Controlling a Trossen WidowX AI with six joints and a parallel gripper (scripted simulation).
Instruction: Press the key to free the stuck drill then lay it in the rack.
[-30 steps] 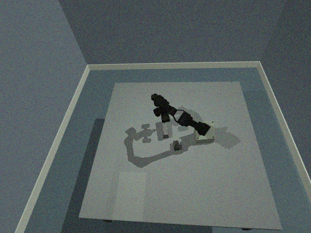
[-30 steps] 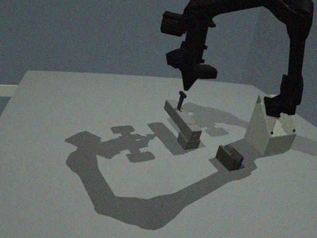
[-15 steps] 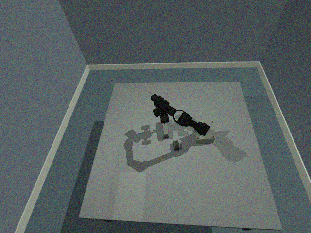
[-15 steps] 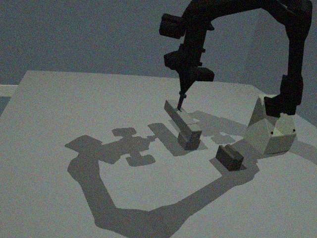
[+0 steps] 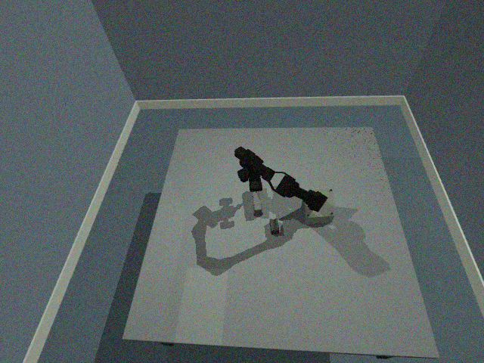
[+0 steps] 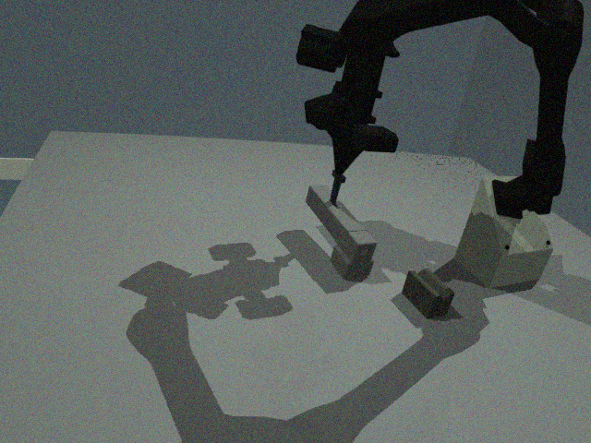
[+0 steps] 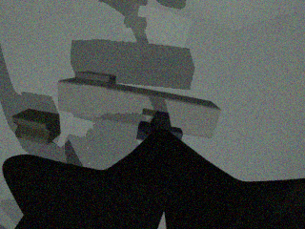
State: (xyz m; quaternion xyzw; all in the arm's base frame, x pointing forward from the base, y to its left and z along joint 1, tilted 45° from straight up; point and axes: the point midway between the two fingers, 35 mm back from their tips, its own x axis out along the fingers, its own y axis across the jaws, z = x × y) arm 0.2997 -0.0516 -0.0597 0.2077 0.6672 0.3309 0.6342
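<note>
Right now my gripper tip is 30 mm above the dark key. Round my gripper tip: dark boxy rack (180 mm to the left, 120 mm below, 110 mm behind); then drill (80 mm below, 50 mm to the left, 10 mm behind); then grey holder block (90 mm below, 30 mm to the left, 10 mm behind).
</note>
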